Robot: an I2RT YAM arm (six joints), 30 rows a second.
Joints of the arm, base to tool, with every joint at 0 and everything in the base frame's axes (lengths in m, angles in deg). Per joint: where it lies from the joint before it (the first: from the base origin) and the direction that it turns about. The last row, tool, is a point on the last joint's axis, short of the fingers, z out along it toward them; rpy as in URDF.
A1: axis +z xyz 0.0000 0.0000 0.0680
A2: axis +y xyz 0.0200 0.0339 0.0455
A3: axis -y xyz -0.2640 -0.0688 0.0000
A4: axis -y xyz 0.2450 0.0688 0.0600
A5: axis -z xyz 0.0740 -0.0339 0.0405
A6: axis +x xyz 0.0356 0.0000 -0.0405
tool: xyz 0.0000 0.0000 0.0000 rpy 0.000 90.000 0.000
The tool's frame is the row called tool.
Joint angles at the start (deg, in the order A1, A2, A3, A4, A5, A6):
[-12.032, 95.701, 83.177, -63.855, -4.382, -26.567]
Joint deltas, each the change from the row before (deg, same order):
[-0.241, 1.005, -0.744, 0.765, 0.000, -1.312]
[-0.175, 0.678, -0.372, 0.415, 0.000, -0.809]
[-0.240, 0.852, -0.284, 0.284, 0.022, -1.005]
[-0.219, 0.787, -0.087, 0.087, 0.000, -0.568]
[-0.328, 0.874, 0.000, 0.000, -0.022, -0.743]
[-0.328, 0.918, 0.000, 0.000, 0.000, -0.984]
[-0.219, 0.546, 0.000, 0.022, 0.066, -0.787]
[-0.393, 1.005, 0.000, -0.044, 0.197, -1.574]
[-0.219, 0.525, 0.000, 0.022, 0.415, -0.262]
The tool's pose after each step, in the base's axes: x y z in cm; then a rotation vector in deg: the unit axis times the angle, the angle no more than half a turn. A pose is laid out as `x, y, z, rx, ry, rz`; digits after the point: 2 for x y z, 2 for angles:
32.01, -6.69, 26.66, -23.32, 165.00, -0.35
32.17, -6.82, 26.13, -24.29, 165.46, -0.19
32.35, -7.01, 25.55, -25.46, 166.10, 0.04
32.50, -7.17, 25.08, -26.04, 166.75, 0.34
32.66, -7.40, 24.60, -26.72, 167.45, 0.71
32.82, -7.64, 24.10, -27.76, 168.13, 1.07
32.91, -7.80, 23.79, -28.64, 168.49, 1.16
33.05, -8.09, 23.23, -30.48, 169.20, 1.32
33.13, -8.26, 22.94, -30.60, 169.82, 1.02

